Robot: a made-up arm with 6 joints.
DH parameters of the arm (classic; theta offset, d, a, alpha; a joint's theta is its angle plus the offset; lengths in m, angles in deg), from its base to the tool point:
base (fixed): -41.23 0 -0.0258 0
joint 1: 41.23 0.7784 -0.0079 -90
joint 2: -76.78 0 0.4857 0
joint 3: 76.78 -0.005 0.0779 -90
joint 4: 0 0.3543 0.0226 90
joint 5: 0 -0.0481 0.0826 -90
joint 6: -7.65 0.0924 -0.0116 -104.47
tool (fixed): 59.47 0.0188 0 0
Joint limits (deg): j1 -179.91..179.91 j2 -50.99..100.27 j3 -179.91..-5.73 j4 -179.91..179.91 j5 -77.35..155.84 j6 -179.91..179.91
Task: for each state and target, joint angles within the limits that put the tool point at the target. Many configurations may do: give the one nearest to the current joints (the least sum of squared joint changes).
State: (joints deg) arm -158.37 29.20 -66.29 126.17 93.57 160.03
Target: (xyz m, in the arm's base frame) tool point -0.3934 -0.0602 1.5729
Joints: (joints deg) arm -177.04 -6.68 -113.41 135.95 88.45 162.45
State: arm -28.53 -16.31 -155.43 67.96 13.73 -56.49
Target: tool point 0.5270 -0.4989 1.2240
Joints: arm -34.54 24.24 -117.57 77.70 10.67 -54.96
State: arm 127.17 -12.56 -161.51 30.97 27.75 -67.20
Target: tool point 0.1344 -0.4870 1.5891
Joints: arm 96.77 -34.71 -175.15 27.17 27.25 -67.80
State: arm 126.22 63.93 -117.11 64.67 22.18 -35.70
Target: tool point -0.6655 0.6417 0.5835
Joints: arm 141.96 73.30 -129.25 61.43 25.54 -37.25
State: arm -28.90 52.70 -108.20 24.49 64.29 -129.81
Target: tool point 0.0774 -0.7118 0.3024
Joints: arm -78.84 83.50 -107.78 23.13 57.88 -128.10
